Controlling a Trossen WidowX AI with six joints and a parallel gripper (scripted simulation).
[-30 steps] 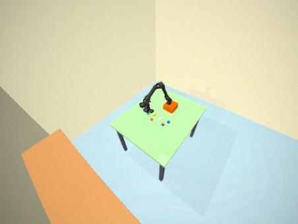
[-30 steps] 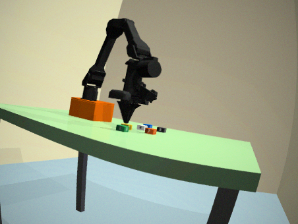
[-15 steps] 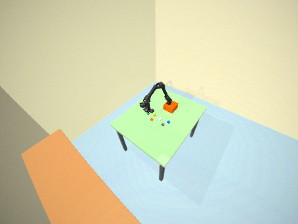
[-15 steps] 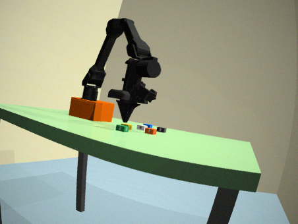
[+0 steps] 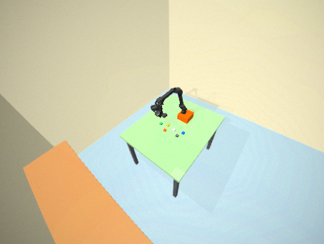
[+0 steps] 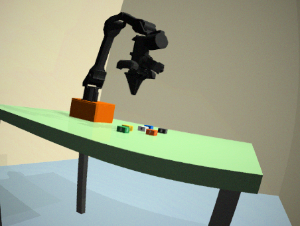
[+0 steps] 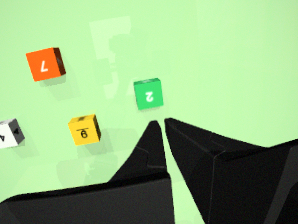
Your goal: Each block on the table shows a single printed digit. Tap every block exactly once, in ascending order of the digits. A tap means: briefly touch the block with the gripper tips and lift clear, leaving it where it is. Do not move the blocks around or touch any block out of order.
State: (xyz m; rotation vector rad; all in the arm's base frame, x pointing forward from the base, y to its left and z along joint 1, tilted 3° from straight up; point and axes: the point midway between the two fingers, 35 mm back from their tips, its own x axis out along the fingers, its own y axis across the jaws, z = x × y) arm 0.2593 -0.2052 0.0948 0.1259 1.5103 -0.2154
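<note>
Now: the dark grey block 80 mm ahead of my gripper tip, 260 mm to the left of it and 120 mm below it. The rest, counted from my gripper tip: yellow block: 30 mm behind, 90 mm to the left, 120 mm below; then green block: 10 mm behind, 120 mm below; then orange block: 60 mm ahead, 90 mm to the left, 120 mm below.
</note>
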